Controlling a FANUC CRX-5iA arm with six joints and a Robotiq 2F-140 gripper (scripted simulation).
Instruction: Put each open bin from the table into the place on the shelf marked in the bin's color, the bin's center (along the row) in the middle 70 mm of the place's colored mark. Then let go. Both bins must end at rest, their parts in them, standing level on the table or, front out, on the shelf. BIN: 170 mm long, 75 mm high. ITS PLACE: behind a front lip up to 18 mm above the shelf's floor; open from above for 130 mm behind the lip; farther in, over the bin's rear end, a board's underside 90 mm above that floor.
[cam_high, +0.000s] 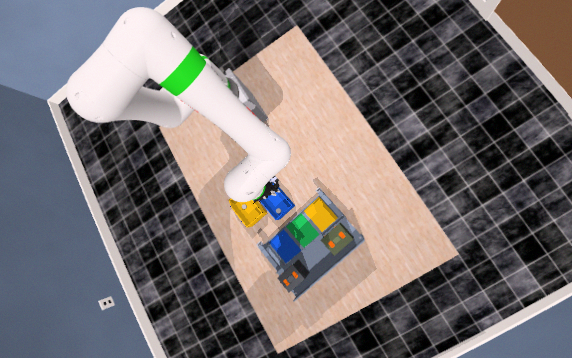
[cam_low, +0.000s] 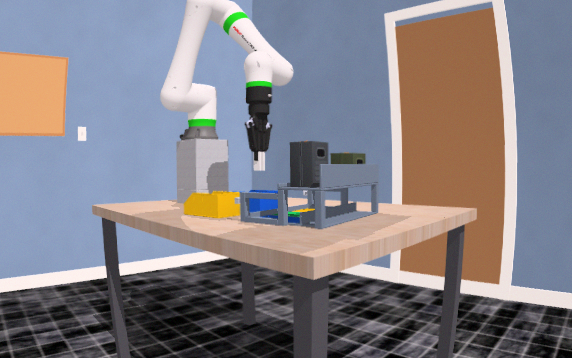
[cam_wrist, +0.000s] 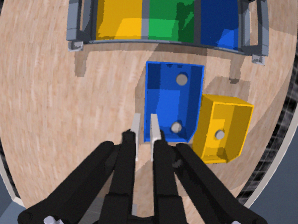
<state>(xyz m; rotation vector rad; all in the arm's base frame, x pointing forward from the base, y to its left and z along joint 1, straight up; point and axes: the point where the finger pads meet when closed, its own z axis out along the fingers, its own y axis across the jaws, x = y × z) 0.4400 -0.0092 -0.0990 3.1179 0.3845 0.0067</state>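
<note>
The yellow bin lies 2 cm behind my hand, 18 cm to the right of it and 14 cm below it. Also, from my hand: dark box: 34 cm ahead, 9 cm to the right, 1 cm below; blue bin: 1 cm ahead, 5 cm to the right, 14 cm below.
</note>
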